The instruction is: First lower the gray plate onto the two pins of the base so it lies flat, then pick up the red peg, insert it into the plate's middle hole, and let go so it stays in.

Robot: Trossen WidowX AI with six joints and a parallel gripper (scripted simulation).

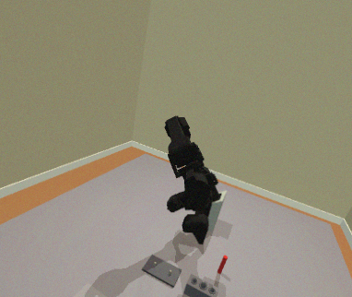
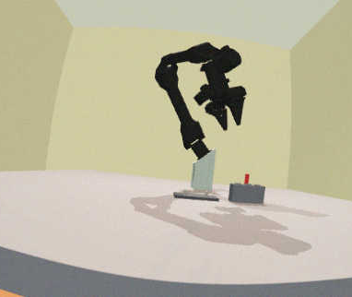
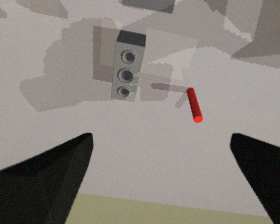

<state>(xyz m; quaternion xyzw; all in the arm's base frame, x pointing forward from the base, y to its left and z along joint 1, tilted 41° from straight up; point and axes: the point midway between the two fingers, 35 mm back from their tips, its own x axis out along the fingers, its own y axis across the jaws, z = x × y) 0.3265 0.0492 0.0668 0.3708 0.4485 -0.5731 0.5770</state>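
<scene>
The gray plate lies 4 cm ahead of my gripper tip, 5 cm to the left of it and 17 cm below it. From my gripper tip the other things lie so: pin base (1 cm ahead, 9 cm to the right, 20 cm below); then red peg (8 cm behind, 10 cm to the left, 17 cm below).
</scene>
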